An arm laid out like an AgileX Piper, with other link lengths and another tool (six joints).
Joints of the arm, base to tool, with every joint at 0 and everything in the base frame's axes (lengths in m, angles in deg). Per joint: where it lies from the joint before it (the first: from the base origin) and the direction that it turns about. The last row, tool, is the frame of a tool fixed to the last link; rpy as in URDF.
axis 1: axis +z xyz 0 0 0.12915
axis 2: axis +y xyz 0 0 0
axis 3: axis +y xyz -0.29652 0 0.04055
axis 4: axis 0.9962 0 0.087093 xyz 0.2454 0 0.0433
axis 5: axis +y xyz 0 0 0
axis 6: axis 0.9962 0 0.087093 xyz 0.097 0 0.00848
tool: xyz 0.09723 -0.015 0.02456 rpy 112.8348 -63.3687 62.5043
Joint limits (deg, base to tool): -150..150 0..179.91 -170..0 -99.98..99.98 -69.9..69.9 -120..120
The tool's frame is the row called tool.
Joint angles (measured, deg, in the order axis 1, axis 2, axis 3, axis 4, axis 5, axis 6), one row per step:
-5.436, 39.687, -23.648, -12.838, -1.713, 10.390
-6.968, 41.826, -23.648, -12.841, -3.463, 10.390
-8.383, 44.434, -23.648, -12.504, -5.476, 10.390
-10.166, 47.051, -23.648, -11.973, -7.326, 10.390
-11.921, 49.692, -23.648, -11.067, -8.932, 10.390
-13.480, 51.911, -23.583, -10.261, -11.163, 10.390
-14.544, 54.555, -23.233, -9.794, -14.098, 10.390
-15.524, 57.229, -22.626, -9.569, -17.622, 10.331
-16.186, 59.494, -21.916, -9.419, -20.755, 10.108
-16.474, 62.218, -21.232, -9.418, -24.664, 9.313
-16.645, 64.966, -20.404, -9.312, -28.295, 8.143
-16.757, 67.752, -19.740, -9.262, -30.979, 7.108
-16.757, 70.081, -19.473, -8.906, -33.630, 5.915
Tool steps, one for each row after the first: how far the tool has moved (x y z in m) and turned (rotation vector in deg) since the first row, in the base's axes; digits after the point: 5 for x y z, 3 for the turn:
0.00624, -0.00595, -0.00334, 0.125, 0.422, -1.151
0.01380, -0.01196, -0.00823, 0.642, 1.006, -2.222
0.02059, -0.02034, -0.01411, 1.387, 1.709, -3.783
0.02674, -0.02957, -0.02134, 2.532, 2.590, -5.535
0.03175, -0.03775, -0.02524, 3.471, 2.492, -6.993
0.03805, -0.04353, -0.03123, 4.136, 2.454, -7.774
0.04393, -0.04856, -0.03756, 4.521, 2.161, -8.305
0.04837, -0.05186, -0.04397, 4.674, 1.991, -8.546
0.05454, -0.05299, -0.04999, 4.156, 1.606, -8.137
0.05983, -0.05356, -0.05816, 3.448, 1.684, -7.685
0.06466, -0.05416, -0.06875, 2.933, 2.549, -7.323
0.06941, -0.05479, -0.07429, 2.300, 2.577, -7.034

